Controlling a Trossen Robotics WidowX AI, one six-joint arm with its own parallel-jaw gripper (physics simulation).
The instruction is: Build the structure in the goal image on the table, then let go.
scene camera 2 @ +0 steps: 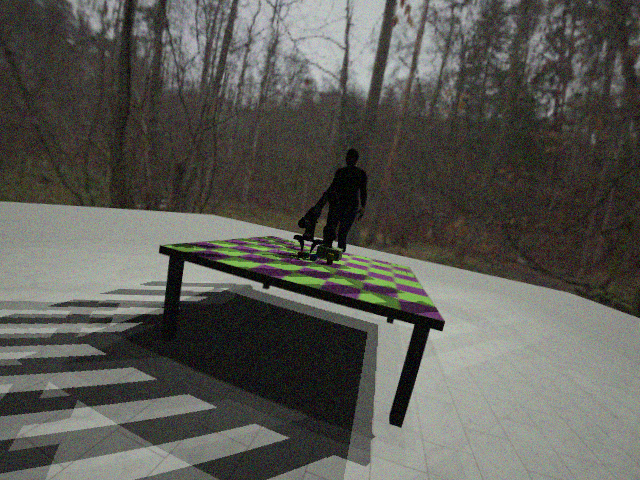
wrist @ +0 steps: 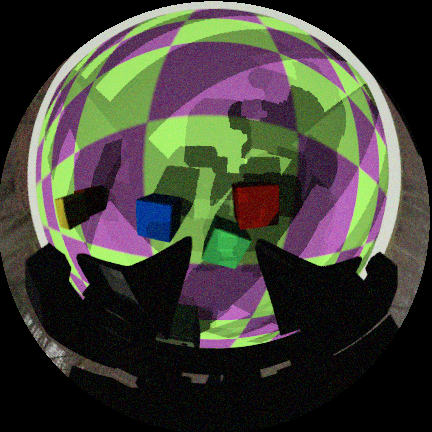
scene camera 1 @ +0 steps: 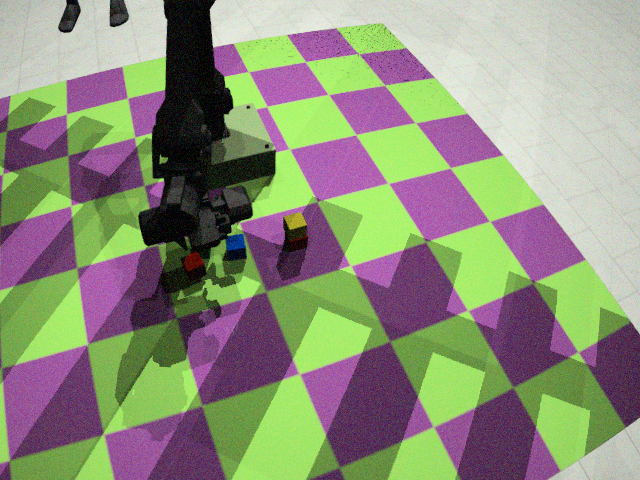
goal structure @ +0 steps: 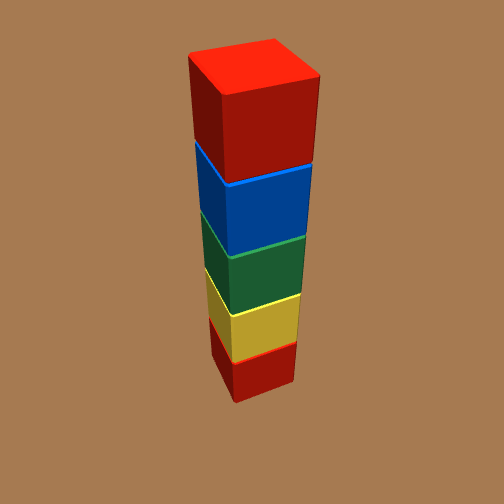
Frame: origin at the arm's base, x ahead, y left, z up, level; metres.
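Where they show: gripper, between the fingertips: (scene camera 2: 306, 252) (wrist: 224, 242); arm's base, origin of its link: (scene camera 2: 327, 246) (scene camera 1: 211, 130).
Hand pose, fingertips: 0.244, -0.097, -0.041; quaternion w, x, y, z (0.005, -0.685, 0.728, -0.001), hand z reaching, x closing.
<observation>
Things, the pixels of their centre, and the offset from my fingertips, as dx, dy, dz.
- yellow block, middle of its body: (wrist: 70, 209) (scene camera 1: 294, 226) +0.039, +0.166, +0.018
- dark red block, middle of its body: (wrist: 88, 200) (scene camera 1: 296, 237) +0.041, +0.168, -0.015
- blue block, middle of its body: (wrist: 159, 214) (scene camera 1: 235, 247) +0.019, +0.058, -0.015
- green block, middle of its body: (wrist: 224, 240) (scene camera 1: 200, 246) -0.007, -0.001, -0.015
A yellow block (scene camera 1: 295, 221) (wrist: 62, 213) sits on top of a dark red block (scene camera 1: 296, 242), right of the others in scene camera 1. A blue block (scene camera 1: 235, 246) (wrist: 156, 218) stands alone on the table to their left. A red block (scene camera 1: 194, 265) (wrist: 257, 206) lies further left, apart from the blue one. A green block (wrist: 226, 245) lies between and nearer the fingers in the wrist view; the arm hides it in scene camera 1. My gripper (wrist: 224, 242) is open and empty, above the green block, with its fingertips on either side of it in the wrist view.
A pale box (scene camera 1: 242, 147) stands behind the blocks, beside the arm. The table (scene camera 2: 305, 288) has a green and purple checkered top with strong shadows. A dark human figure (scene camera 2: 348, 191) stands behind the table.
</observation>
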